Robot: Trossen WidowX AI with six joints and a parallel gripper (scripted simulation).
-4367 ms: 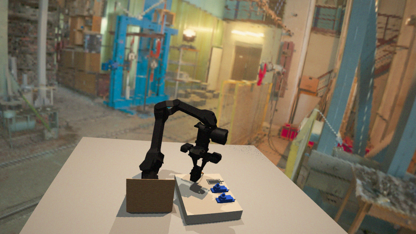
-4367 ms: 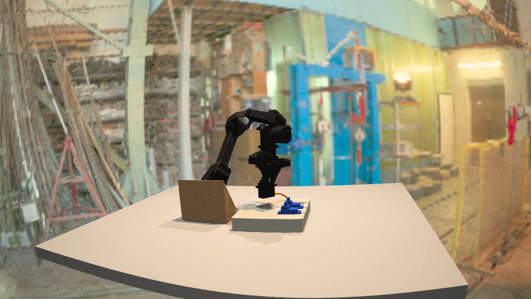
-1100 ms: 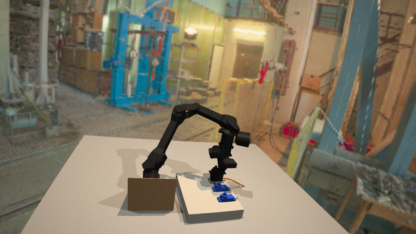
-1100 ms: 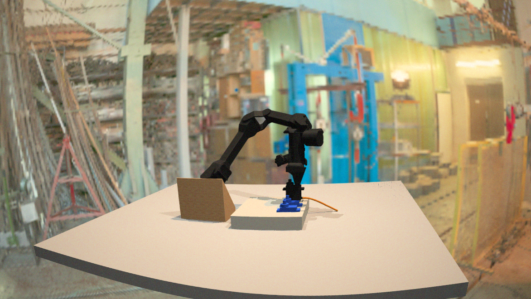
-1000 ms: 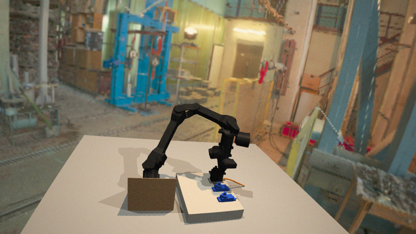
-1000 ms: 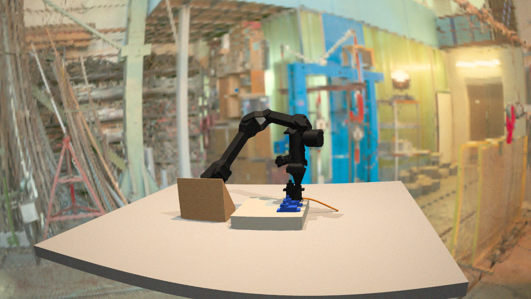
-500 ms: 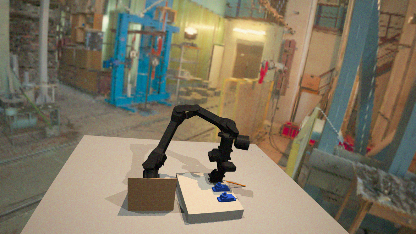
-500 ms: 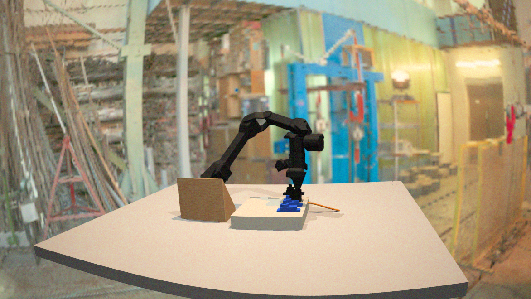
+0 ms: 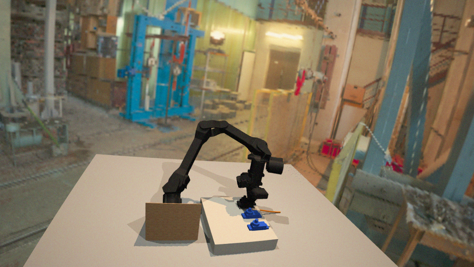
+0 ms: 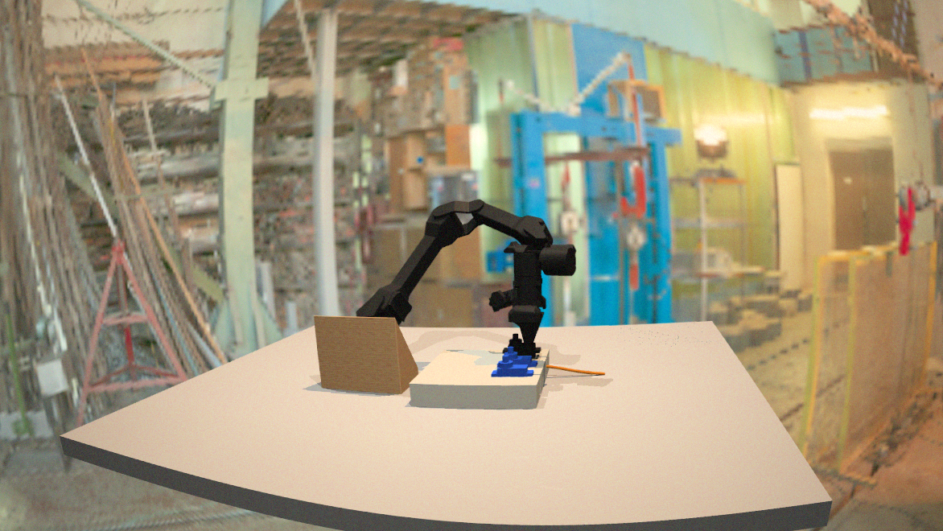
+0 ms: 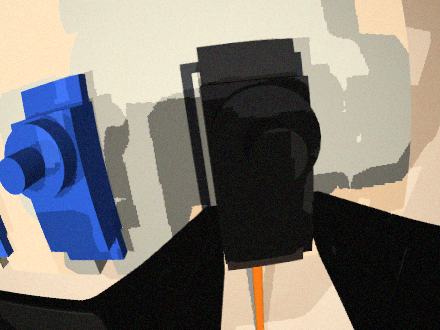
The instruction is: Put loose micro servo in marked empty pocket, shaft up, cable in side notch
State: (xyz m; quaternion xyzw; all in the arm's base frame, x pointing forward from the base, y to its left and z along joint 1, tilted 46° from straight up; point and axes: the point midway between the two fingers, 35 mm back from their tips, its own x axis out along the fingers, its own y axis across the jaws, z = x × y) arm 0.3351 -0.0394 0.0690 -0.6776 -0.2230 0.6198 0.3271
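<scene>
Right now my gripper tip is 13 cm past the deck, 6 cm to the left of it and 4 cm above it.
</scene>
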